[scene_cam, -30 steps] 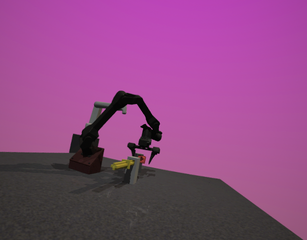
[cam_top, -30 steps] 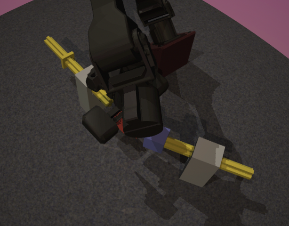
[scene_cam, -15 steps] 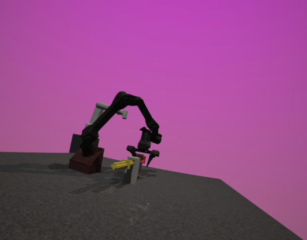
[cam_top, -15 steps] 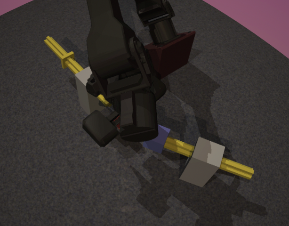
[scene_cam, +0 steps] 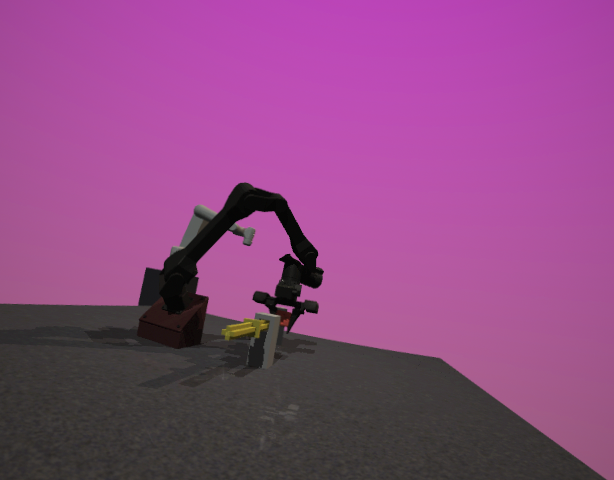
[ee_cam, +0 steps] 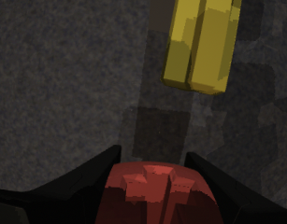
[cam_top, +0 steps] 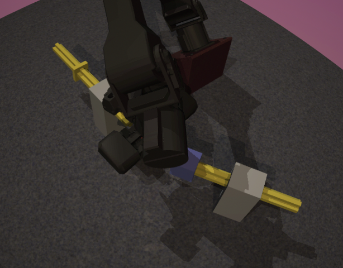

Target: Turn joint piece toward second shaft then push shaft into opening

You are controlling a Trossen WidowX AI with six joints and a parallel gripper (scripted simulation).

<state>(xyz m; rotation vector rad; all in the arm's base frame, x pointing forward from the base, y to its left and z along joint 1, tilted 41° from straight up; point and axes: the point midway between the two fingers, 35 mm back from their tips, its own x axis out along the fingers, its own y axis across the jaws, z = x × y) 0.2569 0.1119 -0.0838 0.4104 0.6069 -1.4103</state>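
My gripper tip is 4 cm below the red joint piece and 2 cm to the right of it.
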